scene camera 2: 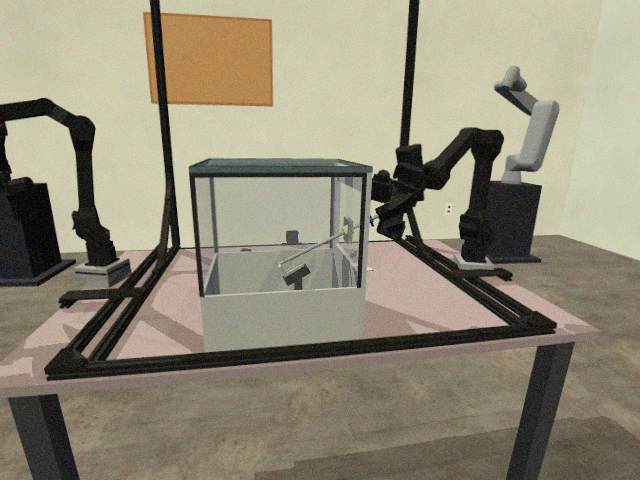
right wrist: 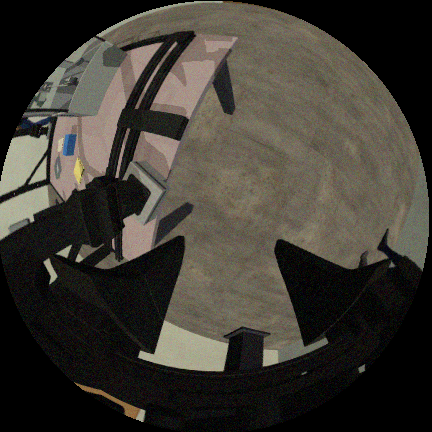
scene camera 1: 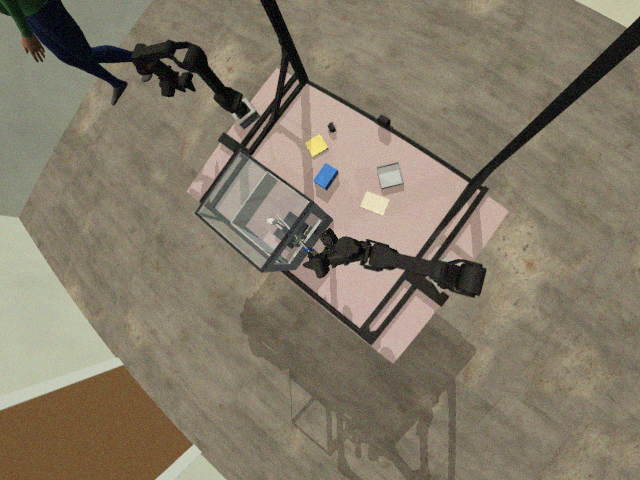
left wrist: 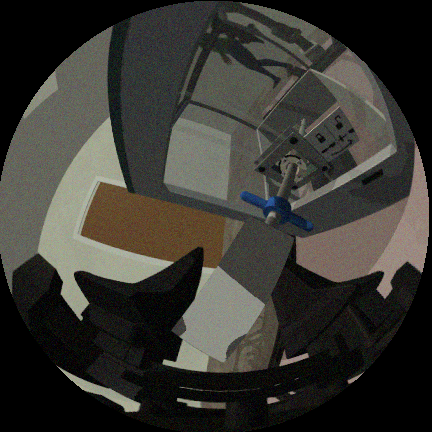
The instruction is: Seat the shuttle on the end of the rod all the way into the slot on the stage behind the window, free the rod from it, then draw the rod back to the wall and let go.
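Observation:
A pale rod runs through the round port in the enclosure wall, tilted down inside. A blue cross handle sits on its outer part. The rod's inner end is at the upper left edge of the dark stage in scene camera 2. The shuttle cannot be told apart there, nor how deep it sits in the slot. My left gripper is open, its fingers on either side of a grey block behind the handle. My right gripper is open and empty, off the table.
The glass-topped enclosure surrounds the stage. A blue box, a yellow piece, a cream piece, a grey tray and a small black object lie on the table. Black frame rails edge it.

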